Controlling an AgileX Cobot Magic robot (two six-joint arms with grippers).
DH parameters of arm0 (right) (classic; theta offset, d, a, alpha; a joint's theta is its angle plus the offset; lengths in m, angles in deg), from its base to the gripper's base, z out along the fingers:
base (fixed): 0 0 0 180
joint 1: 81.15 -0.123 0 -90
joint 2: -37.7 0 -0.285 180
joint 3: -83.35 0 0.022 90
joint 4: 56.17 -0.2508 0 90
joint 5: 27.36 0 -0.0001 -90
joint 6: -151.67 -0.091 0 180
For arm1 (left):
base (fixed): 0 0 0 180
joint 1: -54.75 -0.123 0 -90
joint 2: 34.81 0 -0.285 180
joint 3: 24.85 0 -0.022 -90
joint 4: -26.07 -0.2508 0 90
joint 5: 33.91 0 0.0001 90
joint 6: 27.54 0.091 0 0
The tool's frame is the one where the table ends.
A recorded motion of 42 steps. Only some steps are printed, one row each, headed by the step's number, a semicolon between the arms.
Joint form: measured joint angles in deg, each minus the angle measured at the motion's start. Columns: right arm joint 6, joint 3, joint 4, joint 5, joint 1, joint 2; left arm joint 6, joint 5, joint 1, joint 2, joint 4, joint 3.
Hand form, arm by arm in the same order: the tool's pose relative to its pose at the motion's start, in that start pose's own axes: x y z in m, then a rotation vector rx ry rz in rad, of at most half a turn. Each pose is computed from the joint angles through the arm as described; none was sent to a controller.
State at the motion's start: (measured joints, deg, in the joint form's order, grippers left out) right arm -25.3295 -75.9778 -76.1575 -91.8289 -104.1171 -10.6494; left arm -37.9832 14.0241 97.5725 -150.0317 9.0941 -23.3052
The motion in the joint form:
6: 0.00 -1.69 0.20 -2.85 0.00 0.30; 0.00 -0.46 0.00 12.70 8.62 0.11
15: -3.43 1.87 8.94 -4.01 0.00 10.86; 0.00 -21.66 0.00 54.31 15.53 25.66
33: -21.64 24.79 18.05 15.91 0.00 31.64; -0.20 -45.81 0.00 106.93 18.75 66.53
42: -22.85 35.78 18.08 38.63 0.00 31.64; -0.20 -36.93 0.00 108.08 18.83 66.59
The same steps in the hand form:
6: 0.0002 0.0029 -0.0079 -0.0025 0.0170 -0.0122; 0.0033 0.0083 -0.0839 0.1174 -0.2047 -0.1365
15: 0.0357 -0.0040 -0.0376 0.1277 -0.0786 -0.0409; 0.1328 0.0244 -0.2078 0.2544 -0.8384 -0.2658
33: 0.1076 -0.0344 -0.0123 0.1954 -0.4236 0.1770; 0.3039 0.0079 -0.1539 0.3240 -1.4592 -0.3518
42: 0.1067 -0.0466 0.0223 0.1467 -0.6251 0.1692; 0.3084 0.0047 -0.1417 0.3229 -1.3227 -0.3423

